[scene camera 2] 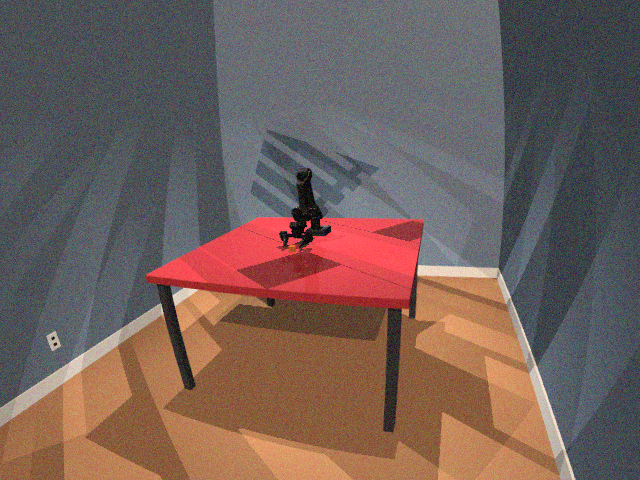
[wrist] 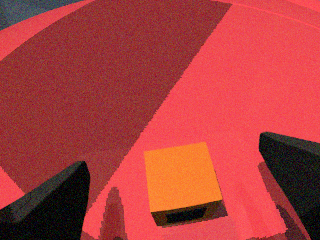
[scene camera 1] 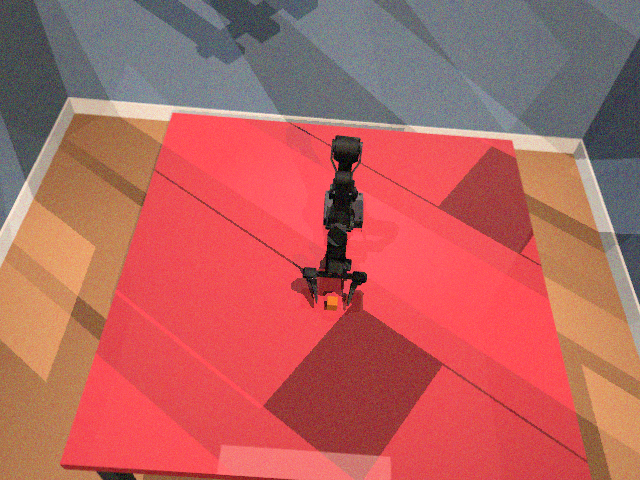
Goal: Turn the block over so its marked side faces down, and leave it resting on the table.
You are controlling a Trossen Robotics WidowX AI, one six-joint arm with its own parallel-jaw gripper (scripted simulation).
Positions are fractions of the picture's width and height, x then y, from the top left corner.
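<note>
Open and holding nothing, the gripper (scene camera 1: 0.52, 0.63) is also visible in the wrist view (wrist: 0.55, 0.65). A block (wrist: 0.57, 0.78) is part of the scene too.
</note>
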